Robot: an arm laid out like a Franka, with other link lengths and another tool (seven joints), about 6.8 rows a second.
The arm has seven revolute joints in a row. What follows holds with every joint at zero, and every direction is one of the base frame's.
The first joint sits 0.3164 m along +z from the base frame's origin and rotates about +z.
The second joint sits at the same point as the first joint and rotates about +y.
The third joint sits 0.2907 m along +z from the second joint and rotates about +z.
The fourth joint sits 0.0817 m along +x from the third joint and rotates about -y.
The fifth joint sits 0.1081 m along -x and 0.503 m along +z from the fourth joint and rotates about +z.
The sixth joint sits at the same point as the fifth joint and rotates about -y.
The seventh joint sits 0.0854 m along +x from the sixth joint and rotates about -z.
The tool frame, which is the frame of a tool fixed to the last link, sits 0.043 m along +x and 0.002 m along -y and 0.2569 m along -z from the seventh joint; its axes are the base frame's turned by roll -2.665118, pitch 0 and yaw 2.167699 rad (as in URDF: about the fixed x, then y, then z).
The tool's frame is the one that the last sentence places.
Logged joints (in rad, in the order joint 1, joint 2, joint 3, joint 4, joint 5, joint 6, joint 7), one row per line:
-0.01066, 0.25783, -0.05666, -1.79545, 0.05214, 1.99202, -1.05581
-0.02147, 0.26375, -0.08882, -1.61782, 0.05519, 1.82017, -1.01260
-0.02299, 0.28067, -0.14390, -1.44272, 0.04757, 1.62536, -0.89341
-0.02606, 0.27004, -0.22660, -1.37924, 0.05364, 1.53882, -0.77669
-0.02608, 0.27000, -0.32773, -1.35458, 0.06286, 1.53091, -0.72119
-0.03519, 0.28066, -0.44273, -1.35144, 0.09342, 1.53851, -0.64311
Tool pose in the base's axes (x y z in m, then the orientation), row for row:
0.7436, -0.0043, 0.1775, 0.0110, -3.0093, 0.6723
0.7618, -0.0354, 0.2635, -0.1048, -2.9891, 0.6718
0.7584, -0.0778, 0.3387, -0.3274, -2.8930, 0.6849
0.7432, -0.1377, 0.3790, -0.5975, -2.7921, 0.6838
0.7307, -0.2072, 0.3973, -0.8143, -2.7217, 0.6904
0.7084, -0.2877, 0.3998, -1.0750, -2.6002, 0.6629
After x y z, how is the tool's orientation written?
As a rotation vector, in radians.
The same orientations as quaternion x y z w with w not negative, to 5 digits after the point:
0.00357, -0.97552, 0.21794, 0.02904
-0.03416, -0.97439, 0.21899, 0.03806
-0.10915, -0.96451, 0.22834, 0.07525
-0.20243, -0.94595, 0.23167, 0.10259
-0.27687, -0.92542, 0.23475, 0.10878
-0.36896, -0.89244, 0.22752, 0.12512

